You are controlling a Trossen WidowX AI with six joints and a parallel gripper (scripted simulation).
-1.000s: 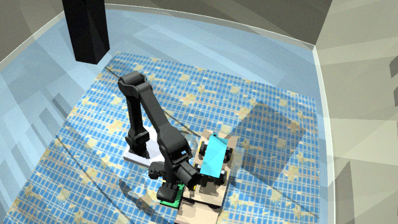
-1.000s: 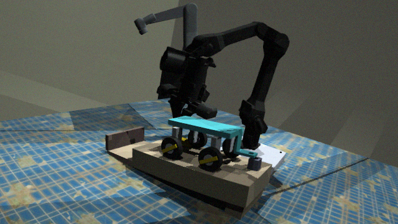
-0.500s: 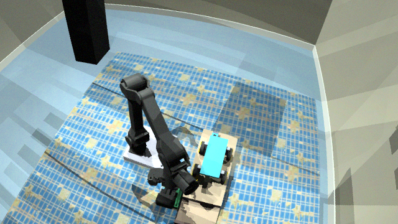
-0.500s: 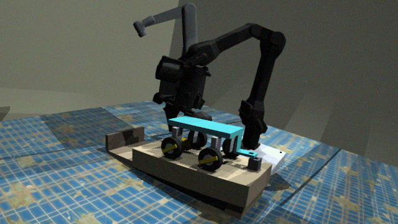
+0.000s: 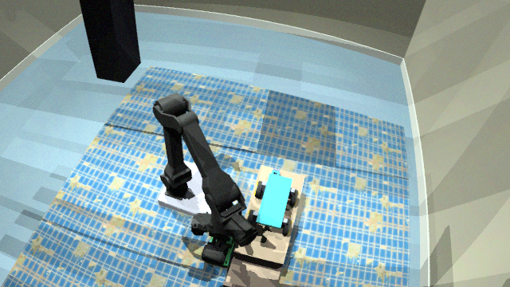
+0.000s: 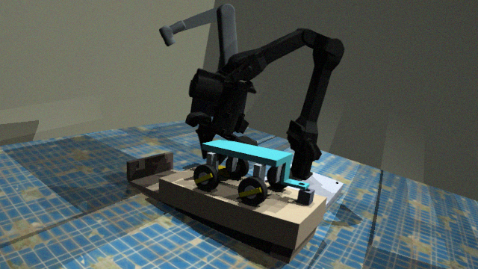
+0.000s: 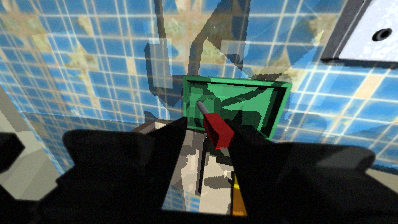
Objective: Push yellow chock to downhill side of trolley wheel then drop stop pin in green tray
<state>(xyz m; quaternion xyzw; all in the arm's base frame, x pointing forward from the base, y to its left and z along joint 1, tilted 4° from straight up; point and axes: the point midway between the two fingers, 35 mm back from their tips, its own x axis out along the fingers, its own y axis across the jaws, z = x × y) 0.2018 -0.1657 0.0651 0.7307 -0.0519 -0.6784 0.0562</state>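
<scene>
Now: the red-headed stop pin 1 cm below my gripper tip. Round my gripper tip: green tray: 6 cm below, 2 cm to the left, 1 cm behind; then yellow chock: 6 cm to the left, 6 cm ahead, 3 cm above; then brown end wall: 11 cm ahead, 10 cm to the right, 2 cm below.
</scene>
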